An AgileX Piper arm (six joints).
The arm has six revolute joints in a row. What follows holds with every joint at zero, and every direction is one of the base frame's.
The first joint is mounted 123 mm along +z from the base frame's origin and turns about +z.
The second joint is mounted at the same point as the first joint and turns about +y.
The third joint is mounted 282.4 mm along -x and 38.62 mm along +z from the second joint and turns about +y.
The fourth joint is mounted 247.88 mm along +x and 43.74 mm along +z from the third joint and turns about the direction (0.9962, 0, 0.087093).
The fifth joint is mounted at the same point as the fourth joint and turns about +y.
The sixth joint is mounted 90.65 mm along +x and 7.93 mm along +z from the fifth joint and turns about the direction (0.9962, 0, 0.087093).
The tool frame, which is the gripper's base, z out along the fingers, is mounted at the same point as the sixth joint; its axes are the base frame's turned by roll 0, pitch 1.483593 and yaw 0 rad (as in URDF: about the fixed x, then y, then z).
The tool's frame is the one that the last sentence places.
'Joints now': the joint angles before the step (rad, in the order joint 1, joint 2, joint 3, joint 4, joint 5, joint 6). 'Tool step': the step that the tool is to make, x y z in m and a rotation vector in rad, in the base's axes. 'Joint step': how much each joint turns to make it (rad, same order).
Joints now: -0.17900 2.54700 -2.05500 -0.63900 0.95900 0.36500
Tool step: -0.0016 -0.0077 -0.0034 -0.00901 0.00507 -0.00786
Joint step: -0.01401 0.00809 -0.00104 -0.01202 -0.00404 0.00103
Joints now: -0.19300 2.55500 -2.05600 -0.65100 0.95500 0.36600
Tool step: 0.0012 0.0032 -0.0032 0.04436 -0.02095 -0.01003
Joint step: 0.00000 0.00269 0.00043 0.04694 -0.01811 0.00109
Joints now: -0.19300 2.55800 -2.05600 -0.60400 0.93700 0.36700
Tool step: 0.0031 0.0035 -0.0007 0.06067 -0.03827 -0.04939
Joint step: 0.00010 0.00905 -0.02425 0.06506 0.00123 0.02697
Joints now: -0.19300 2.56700 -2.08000 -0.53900 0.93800 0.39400
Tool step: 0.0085 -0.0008 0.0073 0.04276 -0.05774 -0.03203
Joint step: -0.00500 0.01782 -0.06979 0.05699 0.00597 0.00402
